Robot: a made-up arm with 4 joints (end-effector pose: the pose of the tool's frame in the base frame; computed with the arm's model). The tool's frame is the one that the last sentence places.
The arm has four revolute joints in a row. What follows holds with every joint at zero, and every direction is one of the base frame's.
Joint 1 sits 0.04 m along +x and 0.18 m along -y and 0.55 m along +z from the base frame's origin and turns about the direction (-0.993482, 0.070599, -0.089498), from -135.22 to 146.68 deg.
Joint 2 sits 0.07 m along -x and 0.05 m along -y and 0.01 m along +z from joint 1 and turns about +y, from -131.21 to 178.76 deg.
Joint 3 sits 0.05 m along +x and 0.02 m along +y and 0.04 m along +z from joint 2 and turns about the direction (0.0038, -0.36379, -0.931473), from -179.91 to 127.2 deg.
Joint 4 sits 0.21 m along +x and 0.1 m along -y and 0.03 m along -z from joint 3 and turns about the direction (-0.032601, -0.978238, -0.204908), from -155.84 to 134.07 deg.
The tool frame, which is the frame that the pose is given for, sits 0.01 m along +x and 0.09 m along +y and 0.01 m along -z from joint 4; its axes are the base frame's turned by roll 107.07, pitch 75.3 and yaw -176.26 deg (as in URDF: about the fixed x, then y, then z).
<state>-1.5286 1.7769 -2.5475 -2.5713</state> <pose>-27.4 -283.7 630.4 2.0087 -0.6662 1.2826</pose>
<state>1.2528 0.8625 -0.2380 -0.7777</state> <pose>92.7 -360.5 488.2 2.7999 -0.3882 2.7455</pose>
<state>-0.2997 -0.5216 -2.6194 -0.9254</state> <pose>-119.4 -119.3 487.5 1.5407 -0.0397 -0.6708</pose>
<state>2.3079 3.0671 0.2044 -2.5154</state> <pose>-260.1 -118.1 628.5 2.5791 -0.9217 -0.8538</pose>
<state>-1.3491 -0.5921 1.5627 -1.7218</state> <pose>-12.5 -334.5 362.0 0.0564 -0.8921 2.2108</pose>
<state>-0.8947 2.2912 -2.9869 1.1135</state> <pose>90.4 -292.6 651.1 -1.9669 -0.4083 -1.5403</pose>
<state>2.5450 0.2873 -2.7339 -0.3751</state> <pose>-168.2 -150.1 488.9 -2.2609 -1.3052 0.7951</pose>
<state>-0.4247 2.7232 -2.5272 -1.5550</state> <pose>45.8 -150.2 641.0 -2.6880 0.7134 -3.1070</pose>
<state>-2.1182 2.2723 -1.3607 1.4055</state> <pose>-180.9 -235.9 684.5 -0.9170 -0.2176 -2.4749</pose>
